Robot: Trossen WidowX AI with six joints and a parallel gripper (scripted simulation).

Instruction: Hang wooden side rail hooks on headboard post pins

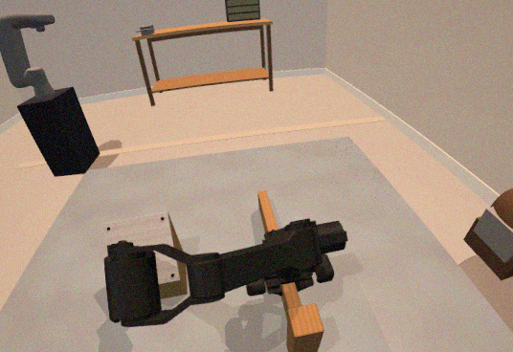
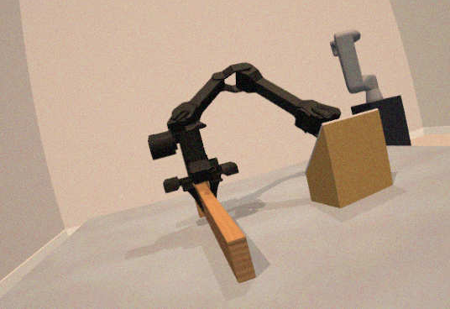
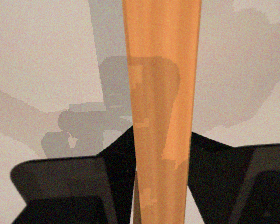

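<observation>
My gripper tip is now 12 cm to the left of the headboard post, 4 cm below it and 1 cm short of it.
</observation>
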